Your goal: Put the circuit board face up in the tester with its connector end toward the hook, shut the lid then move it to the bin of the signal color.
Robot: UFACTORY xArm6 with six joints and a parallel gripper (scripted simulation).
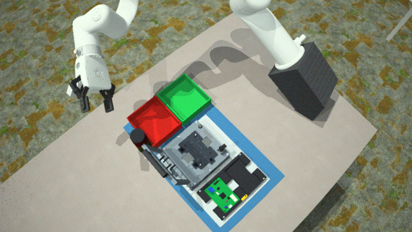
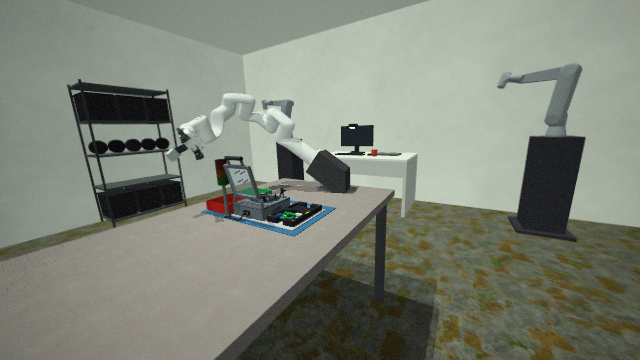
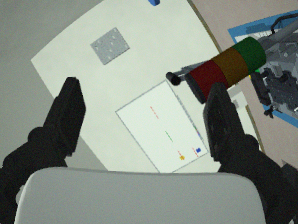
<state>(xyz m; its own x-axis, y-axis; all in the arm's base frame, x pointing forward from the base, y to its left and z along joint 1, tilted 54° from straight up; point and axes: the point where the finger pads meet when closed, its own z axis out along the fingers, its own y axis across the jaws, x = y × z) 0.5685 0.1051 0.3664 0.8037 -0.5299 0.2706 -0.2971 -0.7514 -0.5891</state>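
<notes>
Now: the green circuit board 130 mm behind my hand, 400 mm to the left of it and 280 mm below it. The rest, counted from my hand: red bin: 130 mm behind, 20 mm to the left, 290 mm below; then tester lid: 50 mm behind, 220 mm to the left, 120 mm below; then green bin: 280 mm behind, 30 mm to the left, 290 mm below.
</notes>
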